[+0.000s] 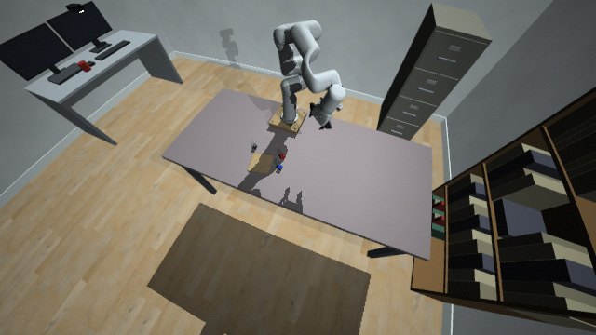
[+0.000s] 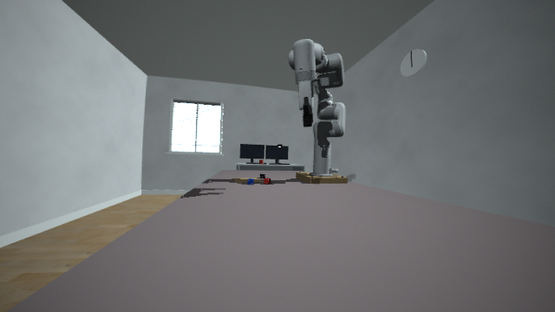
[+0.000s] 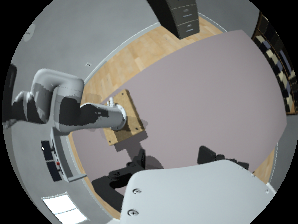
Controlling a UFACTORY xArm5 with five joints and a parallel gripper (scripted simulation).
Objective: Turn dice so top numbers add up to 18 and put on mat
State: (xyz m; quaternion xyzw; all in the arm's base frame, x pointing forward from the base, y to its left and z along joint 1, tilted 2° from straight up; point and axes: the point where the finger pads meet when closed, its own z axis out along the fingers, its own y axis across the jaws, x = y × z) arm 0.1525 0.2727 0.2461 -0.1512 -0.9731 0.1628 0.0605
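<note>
The tan mat lies 27 cm below my hand, 27 cm ahead of it and 24 cm to the right of it. Also, from my hand: black die (35 cm to the right, 26 cm below, 19 cm ahead); blue die (26 cm below, 24 cm ahead, 11 cm to the right); red die (26 cm below, 16 cm ahead, 14 cm to the right).
</note>
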